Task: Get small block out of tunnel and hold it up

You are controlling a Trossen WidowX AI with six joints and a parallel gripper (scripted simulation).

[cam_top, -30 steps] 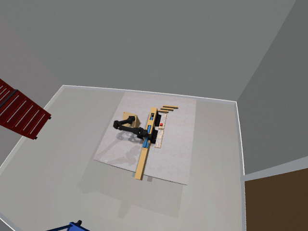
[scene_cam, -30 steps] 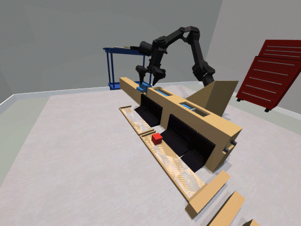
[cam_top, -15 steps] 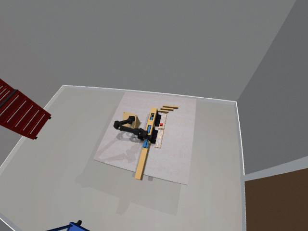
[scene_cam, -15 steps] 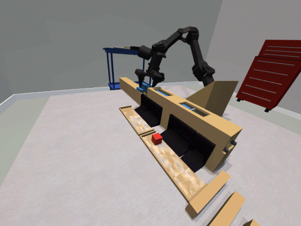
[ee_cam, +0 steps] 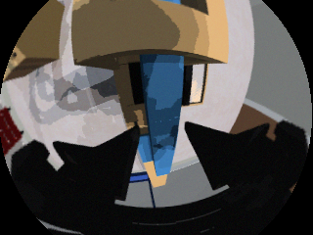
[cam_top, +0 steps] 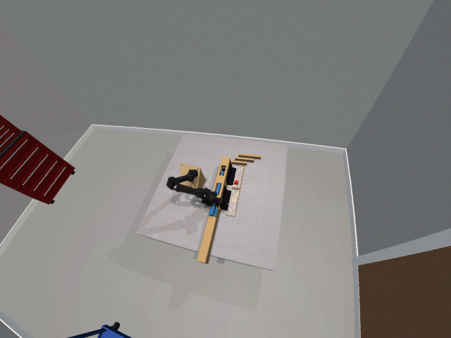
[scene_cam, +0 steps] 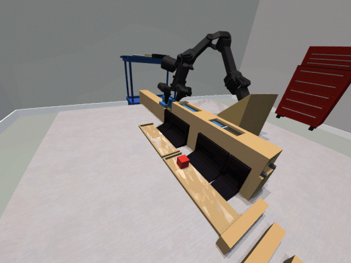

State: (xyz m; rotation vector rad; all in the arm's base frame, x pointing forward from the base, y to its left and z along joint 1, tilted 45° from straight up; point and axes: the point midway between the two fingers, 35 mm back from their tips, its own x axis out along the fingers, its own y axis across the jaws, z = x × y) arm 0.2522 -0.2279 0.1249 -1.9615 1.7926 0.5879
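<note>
The tan covered tunnel lies 50 mm to the left of my gripper tip, 50 mm below it and 20 mm ahead of it.
</note>
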